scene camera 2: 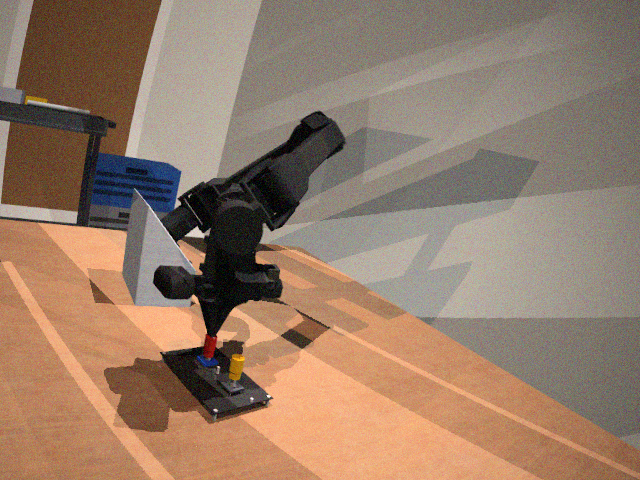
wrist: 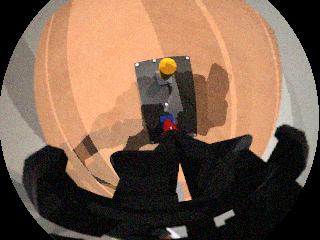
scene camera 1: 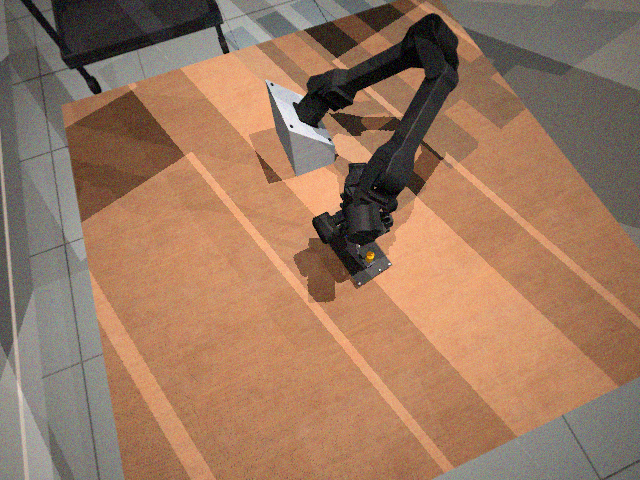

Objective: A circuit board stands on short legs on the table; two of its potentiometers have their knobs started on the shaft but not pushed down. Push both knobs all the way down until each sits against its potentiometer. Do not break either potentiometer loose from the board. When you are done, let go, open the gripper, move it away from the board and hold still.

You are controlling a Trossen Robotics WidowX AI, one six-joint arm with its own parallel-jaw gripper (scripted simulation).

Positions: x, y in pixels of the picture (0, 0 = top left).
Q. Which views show my gripper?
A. Scene camera 2, the wrist view and scene camera 1: all of them.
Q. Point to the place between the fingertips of my gripper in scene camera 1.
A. At 353, 229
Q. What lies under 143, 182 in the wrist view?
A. My gripper.
